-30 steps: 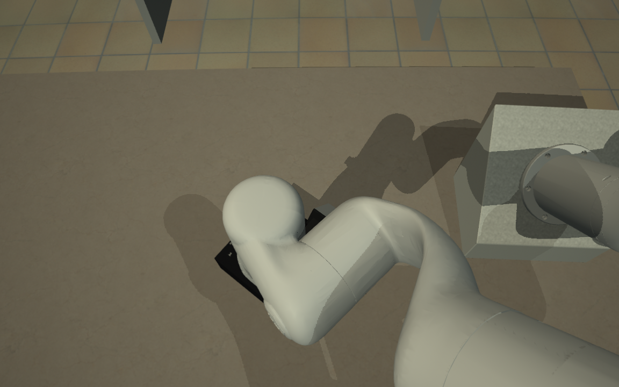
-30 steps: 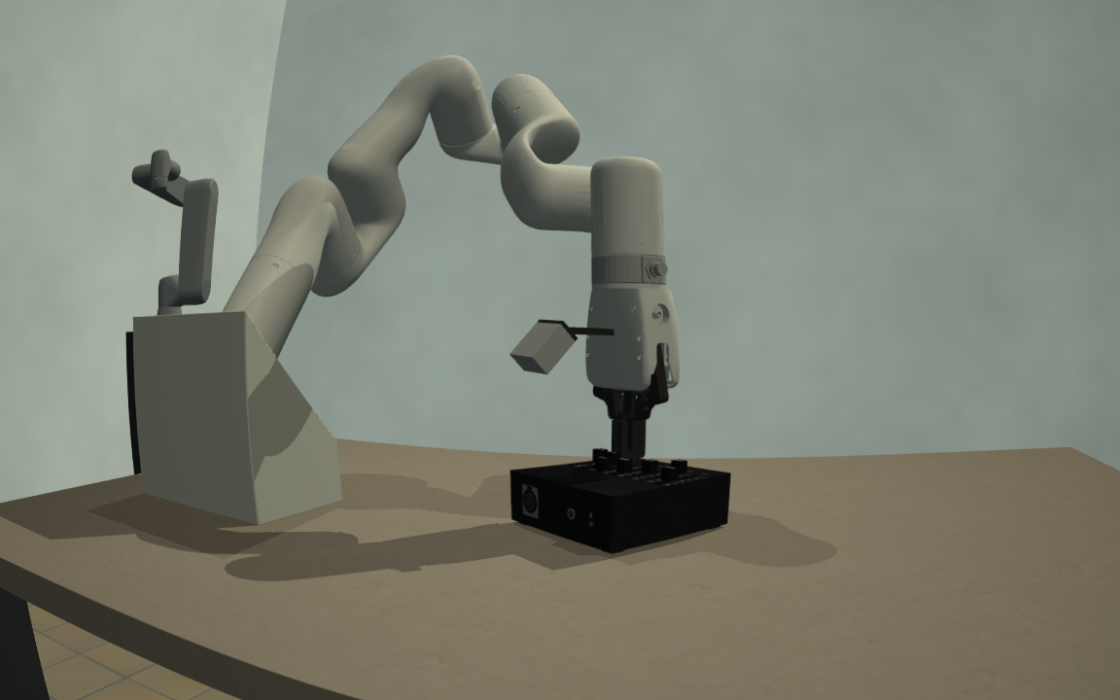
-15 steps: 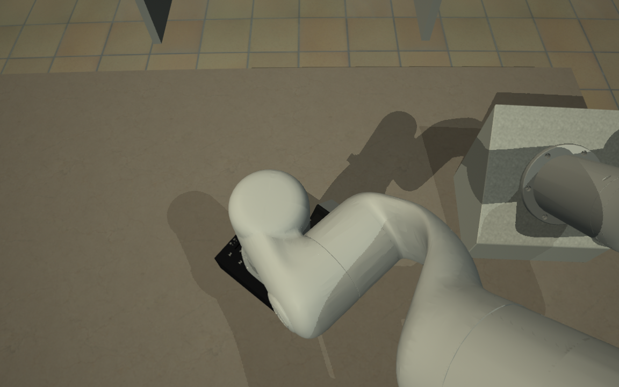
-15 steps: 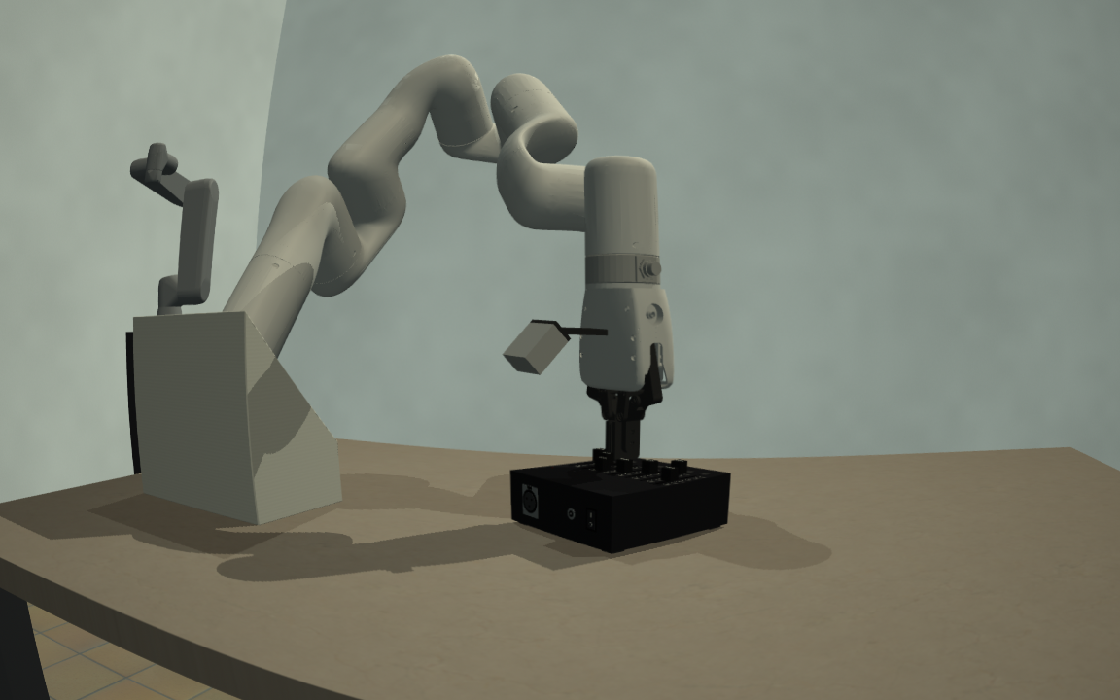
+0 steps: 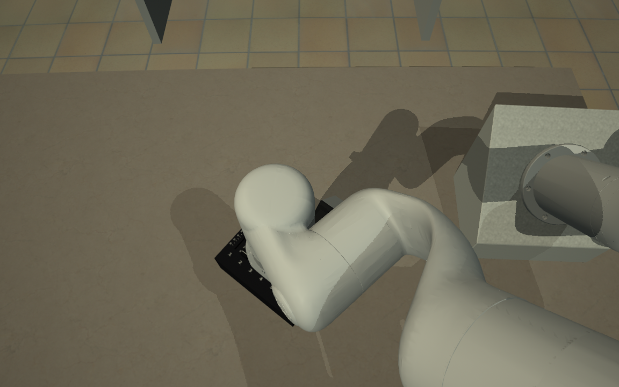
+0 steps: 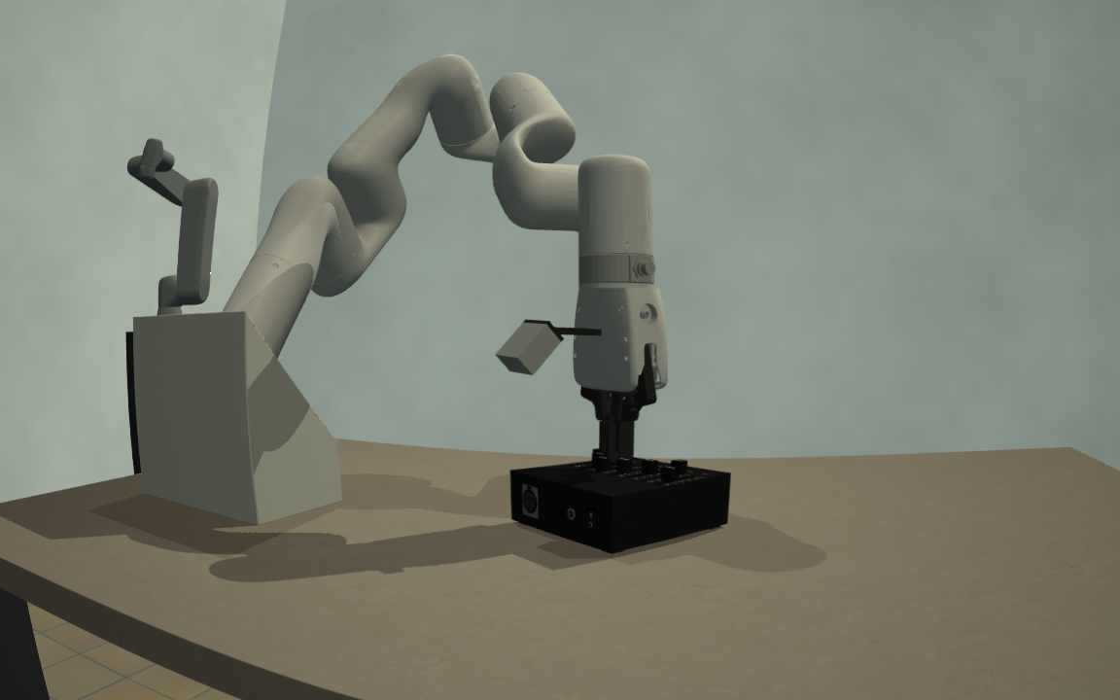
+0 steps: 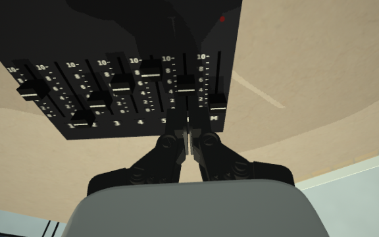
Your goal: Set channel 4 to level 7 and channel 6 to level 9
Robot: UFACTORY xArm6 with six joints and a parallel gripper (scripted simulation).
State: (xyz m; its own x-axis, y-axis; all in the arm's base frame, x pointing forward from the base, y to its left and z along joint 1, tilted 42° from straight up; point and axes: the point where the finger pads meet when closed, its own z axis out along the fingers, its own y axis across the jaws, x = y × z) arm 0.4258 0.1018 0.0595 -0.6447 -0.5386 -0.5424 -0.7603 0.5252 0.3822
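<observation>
Right now my hand is 20 mm past the master fader cap, 10 mm to the right of it and 10 mm above it. From my hand the other things lie so: channel 4 cap (50 mm to the right, 20 mm ahead, 10 mm below); then channel 5 cap (40 mm to the right, 10 mm below, 10 mm behind); then channel 6 cap (20 mm to the right, 10 mm below, 10 mm behind).
</observation>
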